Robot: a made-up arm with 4 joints.
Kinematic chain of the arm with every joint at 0, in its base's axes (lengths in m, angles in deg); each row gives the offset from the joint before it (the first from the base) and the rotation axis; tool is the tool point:
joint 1: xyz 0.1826 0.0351 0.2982 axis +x
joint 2: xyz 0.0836 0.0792 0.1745 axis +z
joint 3: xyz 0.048 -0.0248 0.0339 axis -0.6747 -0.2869 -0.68
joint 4: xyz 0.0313 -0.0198 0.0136 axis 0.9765 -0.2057 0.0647
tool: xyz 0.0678 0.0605 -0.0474
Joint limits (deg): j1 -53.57..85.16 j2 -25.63..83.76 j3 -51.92..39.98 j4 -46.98..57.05
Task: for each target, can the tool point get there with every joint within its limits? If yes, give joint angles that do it. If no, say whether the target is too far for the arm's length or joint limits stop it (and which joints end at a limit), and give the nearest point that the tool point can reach.
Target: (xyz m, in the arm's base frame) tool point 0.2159 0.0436 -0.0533
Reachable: no: joint limits stop it (at a limit: joint 1, joint 2, joint 4) | nearest point 0.2645 0.2579 0.2125 | short by 0.345 m
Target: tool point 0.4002 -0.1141 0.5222
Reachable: yes | joints 61.40 -1.07 -21.03 38.94
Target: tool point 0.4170 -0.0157 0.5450
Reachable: yes | joints 36.37 0.73 8.13 37.66
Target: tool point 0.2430 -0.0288 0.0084
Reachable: no: joint limits stop it (at a limit: joint 1, joint 2, joint 3, joint 4) | nearest point 0.3293 -0.1498 0.2421 | short by 0.277 m
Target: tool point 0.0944 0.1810 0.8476
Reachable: no: too far | nearest point 0.2362 0.1229 0.6287 | short by 0.267 m
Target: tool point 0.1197 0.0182 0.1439
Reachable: no: joint limits stop it (at a limit: joint 1, joint 2, joint 3, joint 4) | nearest point 0.2276 0.2530 0.2321 | short by 0.273 m
